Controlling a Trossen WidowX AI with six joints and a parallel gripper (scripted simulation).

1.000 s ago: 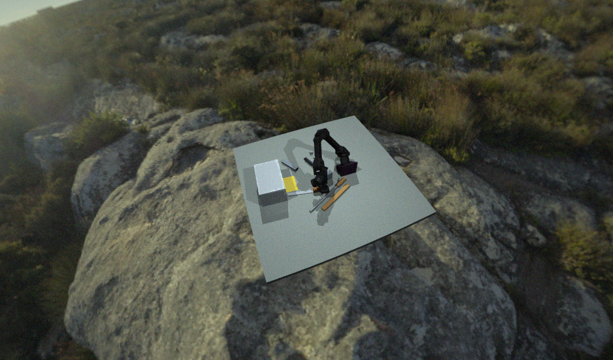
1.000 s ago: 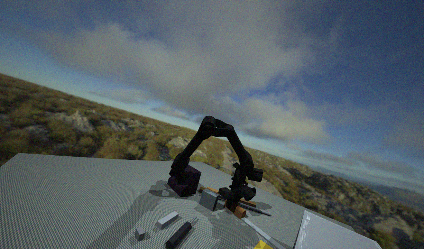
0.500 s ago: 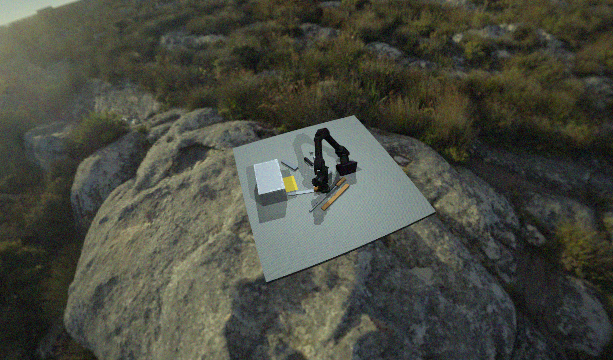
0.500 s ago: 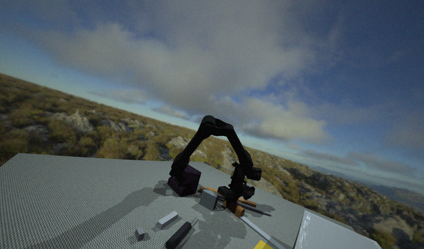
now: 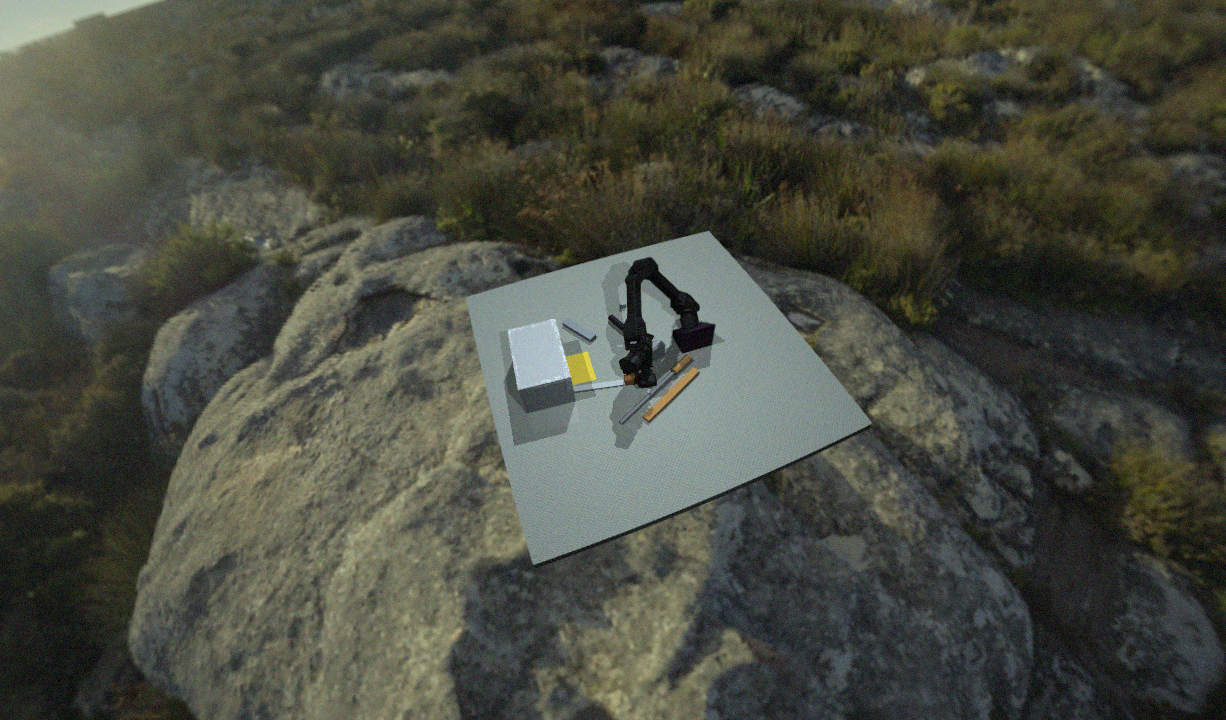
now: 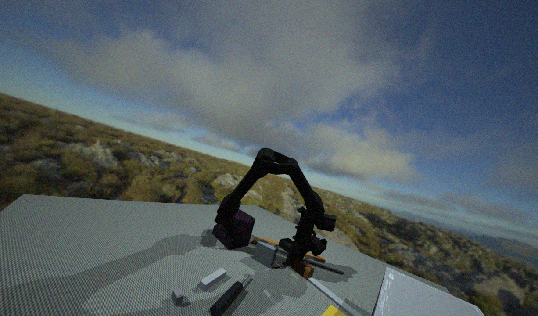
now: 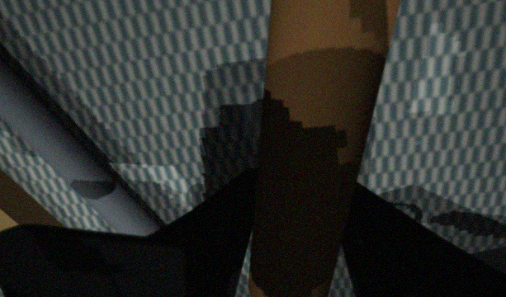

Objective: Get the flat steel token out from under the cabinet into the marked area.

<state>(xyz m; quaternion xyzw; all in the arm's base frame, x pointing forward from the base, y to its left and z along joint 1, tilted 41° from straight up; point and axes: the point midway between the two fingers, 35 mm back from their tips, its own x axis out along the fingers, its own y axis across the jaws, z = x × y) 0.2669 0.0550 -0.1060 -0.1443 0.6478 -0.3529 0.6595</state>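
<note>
Right now my gripper tip is 9 cm past the grey block, 9 cm to the left of it and 2 cm below it. From my gripper tip the other things lie so: grey bar: 10 cm behind, 30 cm to the right; then small grey cube: 10 cm behind, 40 cm to the right; then wooden stick: 6 cm behind, 11 cm to the left.
</note>
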